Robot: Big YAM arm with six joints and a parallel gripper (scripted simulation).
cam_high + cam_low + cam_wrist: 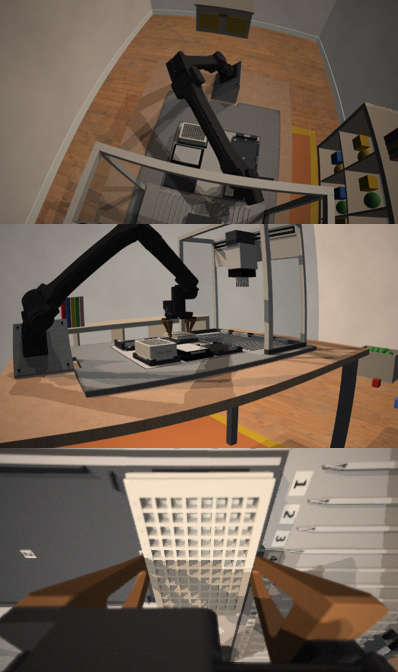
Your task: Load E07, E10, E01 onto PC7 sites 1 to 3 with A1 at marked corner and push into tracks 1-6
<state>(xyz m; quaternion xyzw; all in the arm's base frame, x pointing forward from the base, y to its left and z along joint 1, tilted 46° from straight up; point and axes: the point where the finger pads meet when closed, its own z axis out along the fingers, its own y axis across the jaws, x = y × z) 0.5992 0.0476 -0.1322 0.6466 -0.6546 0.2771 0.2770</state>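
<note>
My gripper is now right at the 96-well plate E01. From my hand the other things lie so: nest S3 (26 cm to the right, 2 cm below); then dark carrier PC7 (10 cm behind, 1 cm below); then nest S2 (11 cm behind, 26 cm to the right, 2 cm below).
</note>
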